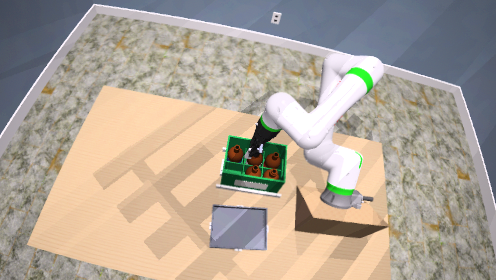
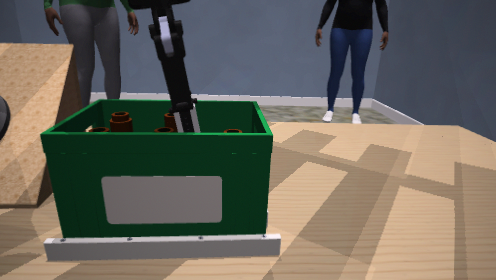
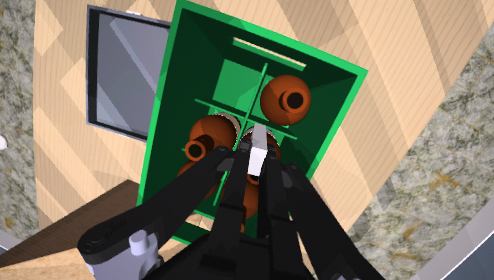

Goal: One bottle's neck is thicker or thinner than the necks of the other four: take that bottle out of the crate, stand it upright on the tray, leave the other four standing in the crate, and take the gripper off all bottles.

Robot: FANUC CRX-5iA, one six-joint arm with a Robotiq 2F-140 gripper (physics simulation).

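A green crate holds several brown bottles. They stand at the back left, back middle, back right, front middle and front right. My gripper reaches into the crate over the back middle bottle. Its white pads are pressed together beside that bottle's neck with nothing between them. The bottle's mouth shows just under the pads. The grey tray lies empty in front of the crate.
The crate's front left cell is empty. A white rail runs along the crate's front. The arm's base stands on a wooden block to the right. Two people stand behind the table.
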